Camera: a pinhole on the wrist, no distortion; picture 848 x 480 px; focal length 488.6 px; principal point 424.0 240.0 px. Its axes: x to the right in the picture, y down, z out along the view. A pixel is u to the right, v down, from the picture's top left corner.
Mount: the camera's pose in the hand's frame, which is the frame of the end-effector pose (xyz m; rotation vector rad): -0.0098 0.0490 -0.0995 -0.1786 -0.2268 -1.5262
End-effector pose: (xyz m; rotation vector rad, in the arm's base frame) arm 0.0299 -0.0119 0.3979 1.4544 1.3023 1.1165
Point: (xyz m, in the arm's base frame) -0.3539 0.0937 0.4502
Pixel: behind the camera
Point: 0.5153 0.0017 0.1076
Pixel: 758 272
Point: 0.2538 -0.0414 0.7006
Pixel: 81 289
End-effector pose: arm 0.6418 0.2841 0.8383 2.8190 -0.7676 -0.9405
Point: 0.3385 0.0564 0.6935
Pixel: 256 250
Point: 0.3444 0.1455 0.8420
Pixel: 210 55
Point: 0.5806 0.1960 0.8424
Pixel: 346 288
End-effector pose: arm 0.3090 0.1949 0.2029 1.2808 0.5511 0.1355
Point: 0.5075 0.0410 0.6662
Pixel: 164 240
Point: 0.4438 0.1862 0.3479
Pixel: 299 437
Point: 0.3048 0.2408 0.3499
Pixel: 75 168
